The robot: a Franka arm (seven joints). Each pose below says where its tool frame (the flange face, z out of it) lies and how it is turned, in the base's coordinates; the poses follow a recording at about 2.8 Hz.
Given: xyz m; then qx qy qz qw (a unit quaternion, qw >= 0).
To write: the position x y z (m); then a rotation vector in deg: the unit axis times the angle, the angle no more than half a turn. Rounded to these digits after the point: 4 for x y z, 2 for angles.
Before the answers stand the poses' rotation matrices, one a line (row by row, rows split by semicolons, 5 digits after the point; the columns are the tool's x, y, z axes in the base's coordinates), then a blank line. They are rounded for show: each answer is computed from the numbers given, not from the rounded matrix.
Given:
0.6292 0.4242 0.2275 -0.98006 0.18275 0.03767 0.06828
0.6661 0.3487 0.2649 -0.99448 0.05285 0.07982 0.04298
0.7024 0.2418 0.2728 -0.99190 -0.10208 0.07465 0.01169
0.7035 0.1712 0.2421 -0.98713 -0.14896 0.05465 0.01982
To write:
0.93037 -0.36336 -0.04888; -0.35307 -0.92388 0.14761; -0.09879 -0.12007 -0.98784
0.98167 -0.11198 -0.15422; -0.09826 -0.99072 0.09392; -0.16330 -0.07705 -0.98356
0.96801 0.20076 -0.15048; 0.20425 -0.97889 0.00795; -0.14570 -0.03843 -0.98858
0.94965 0.29192 -0.11380; 0.29625 -0.95484 0.02285; -0.10199 -0.05541 -0.99324

0.6292 0.4242 0.2275 -169.13 31.54 6.50
0.6661 0.3487 0.2649 -174.27 9.26 13.99
0.7024 0.2418 0.2728 -177.23 -18.24 13.34
0.7035 0.1712 0.2421 -175.48 -26.48 9.71

